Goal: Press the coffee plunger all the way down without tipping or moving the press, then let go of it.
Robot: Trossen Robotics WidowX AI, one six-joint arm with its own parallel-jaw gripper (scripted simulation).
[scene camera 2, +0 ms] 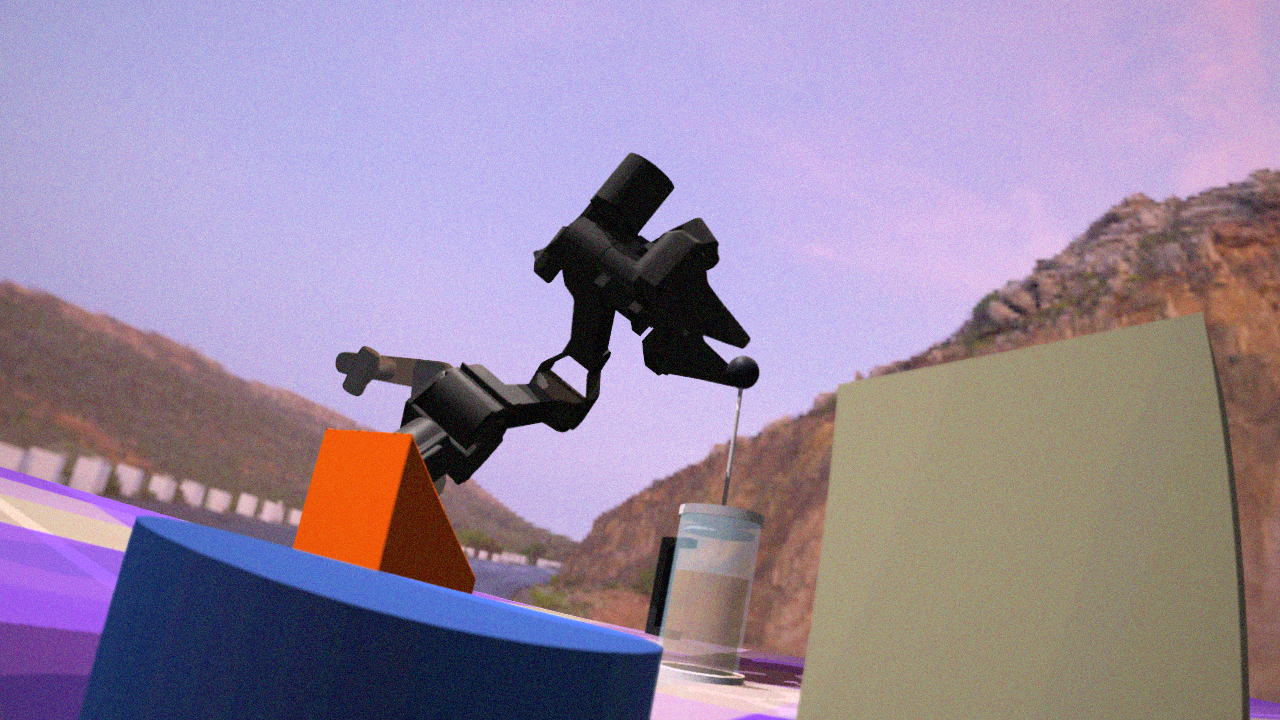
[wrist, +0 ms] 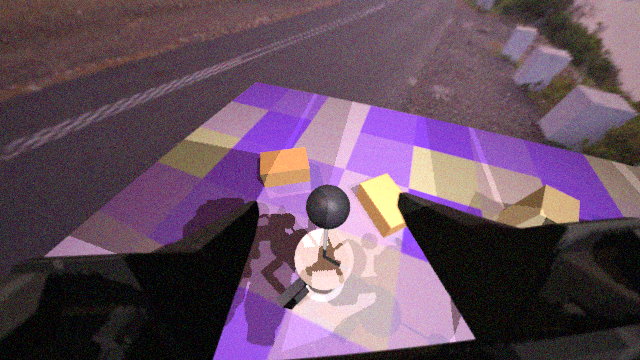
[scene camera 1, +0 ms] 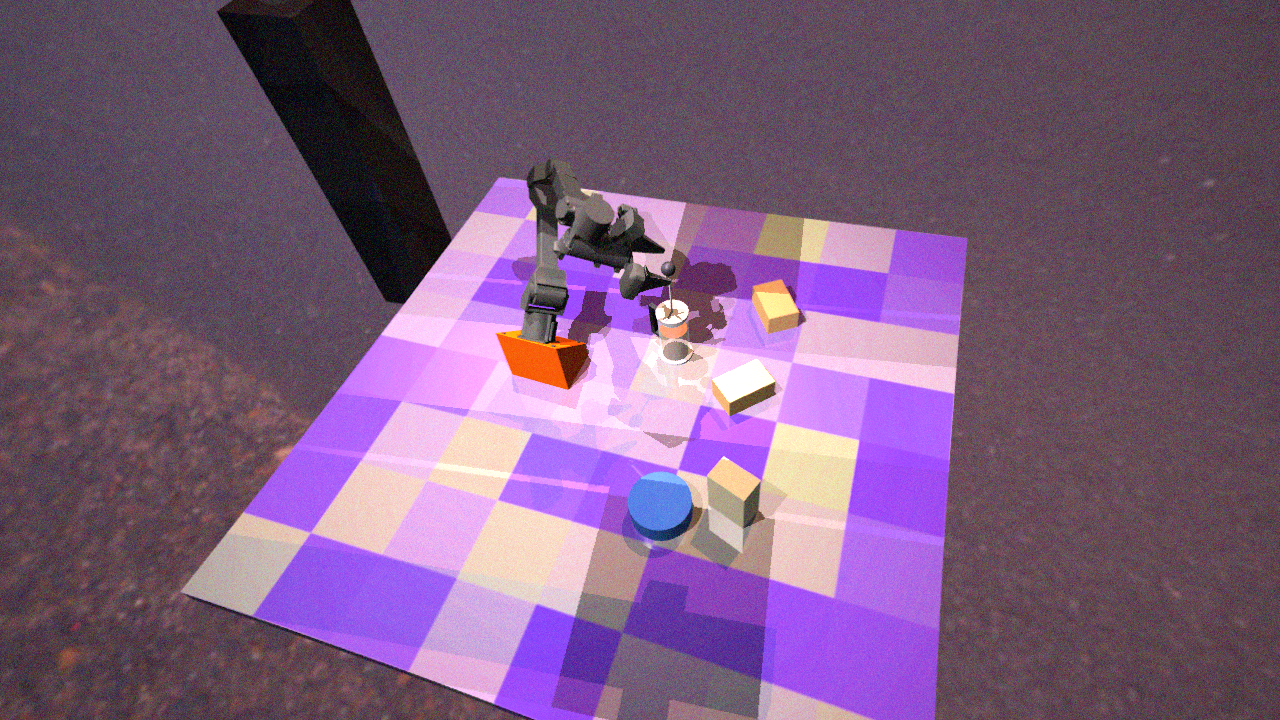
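Note:
Scene camera 1 shows a coffee press (scene camera 1: 669, 321), a blue cylinder (scene camera 1: 660, 503) and my gripper (scene camera 1: 667, 266), which is open and empty. Scene camera 2 shows my gripper (scene camera 2: 742, 365), the coffee press (scene camera 2: 701, 593) and the blue cylinder (scene camera 2: 199, 616). In the wrist view are the coffee press (wrist: 324, 259) and my gripper (wrist: 329, 203); the wrist view does not show the blue cylinder, hidden by my gripper.

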